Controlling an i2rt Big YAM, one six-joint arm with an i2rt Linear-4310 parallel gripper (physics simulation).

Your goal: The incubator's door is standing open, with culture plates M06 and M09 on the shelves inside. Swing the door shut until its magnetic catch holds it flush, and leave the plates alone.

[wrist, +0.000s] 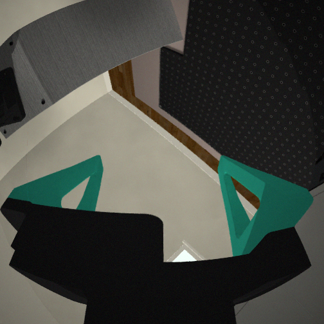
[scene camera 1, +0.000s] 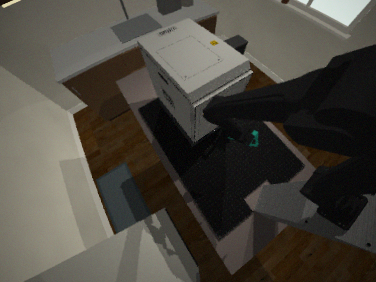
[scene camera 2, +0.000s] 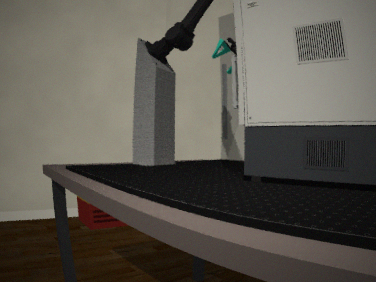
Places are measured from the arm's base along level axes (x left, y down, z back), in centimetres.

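Pixels of known places: gripper, fingertip midpoint: (scene camera 1: 248, 142) (scene camera 2: 219, 65); arm's base, origin of the base link: (scene camera 1: 341, 207) (scene camera 2: 154, 53).
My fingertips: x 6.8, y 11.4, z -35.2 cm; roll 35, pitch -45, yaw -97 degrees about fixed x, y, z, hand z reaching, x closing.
For each thing: its top centre in the pictures, then the offset to it from my fingertips. "*": a spot on its surface instead. Level surfaces: height alone.
- white incubator, middle of its top: (scene camera 1: 190, 50) dx +5.5, dy -19.2, dz -45.3 cm
- handle, surface spot: (scene camera 2: 235, 90) * dx -11.6, dy +12.6, dz -19.6 cm
- black perforated mat, its level: dy +35.8 cm
The white incubator (scene camera 1: 192, 57) (scene camera 2: 300, 85) stands on the black mat. Its door (scene camera 1: 199, 114) (scene camera 2: 241, 95) lies along the front, nearly parallel to it; a thin dark line shows at its top edge in scene camera 1, and I cannot tell whether it is fully flush. The handle (scene camera 2: 235, 90) shows edge-on in scene camera 2. Plates M06 and M09 are hidden. My gripper (scene camera 1: 243, 138) (scene camera 2: 225, 60) (wrist: 160, 161) is open and empty in front of the door, its teal fingers pointing away from it. The black wrist overlaps the door in scene camera 1; contact cannot be made out.
The grey arm pedestal (scene camera 1: 285, 202) (scene camera 2: 154, 110) (wrist: 105, 45) stands facing the incubator's front. The black perforated mat (scene camera 1: 220, 185) (scene camera 2: 200, 185) (wrist: 240, 90) lies on the table (scene camera 2: 165, 222). A counter (scene camera 1: 95, 47) stands behind the incubator. A red box (scene camera 2: 97, 216) shows below the table edge.
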